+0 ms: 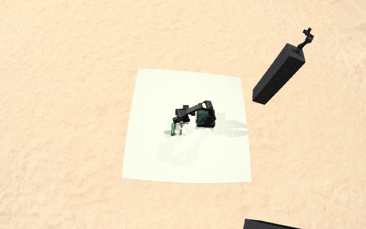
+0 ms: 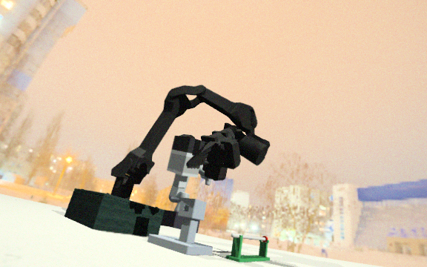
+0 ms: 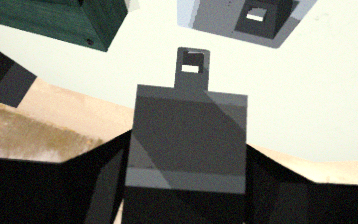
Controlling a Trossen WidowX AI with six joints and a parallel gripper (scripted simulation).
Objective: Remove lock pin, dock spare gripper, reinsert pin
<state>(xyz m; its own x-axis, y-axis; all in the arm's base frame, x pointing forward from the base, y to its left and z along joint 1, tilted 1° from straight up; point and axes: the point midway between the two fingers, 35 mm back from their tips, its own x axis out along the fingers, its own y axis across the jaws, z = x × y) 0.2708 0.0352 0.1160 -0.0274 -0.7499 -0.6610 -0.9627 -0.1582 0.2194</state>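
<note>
The green cradle lies 18 cm to the left of my gripper tip, 15 cm below it and 8 cm ahead of it. The rest, counted from my gripper tip: spare gripper 1 cm to the left, 1 cm above; grey mount 12 cm below, 5 cm to the left, 1 cm ahead.
</note>
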